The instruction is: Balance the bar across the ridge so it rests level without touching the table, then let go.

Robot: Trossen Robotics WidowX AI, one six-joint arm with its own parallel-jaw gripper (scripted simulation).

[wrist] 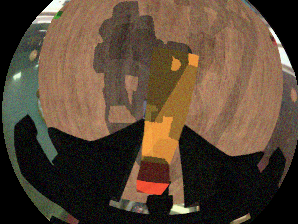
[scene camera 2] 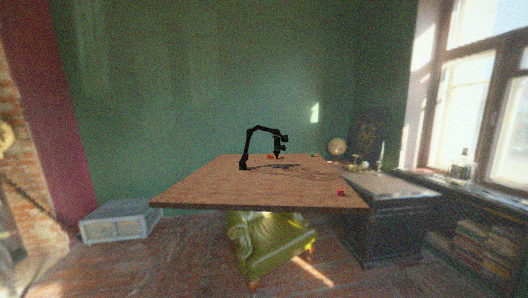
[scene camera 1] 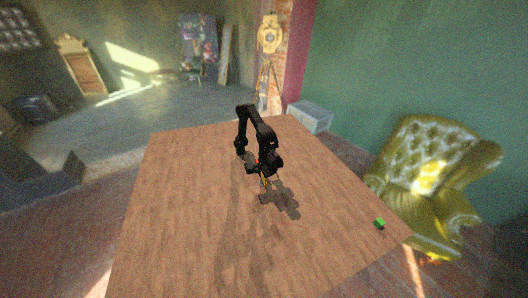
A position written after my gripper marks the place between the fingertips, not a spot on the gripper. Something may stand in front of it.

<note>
My gripper (wrist: 162, 126) holds a bar (wrist: 172, 75).
</note>
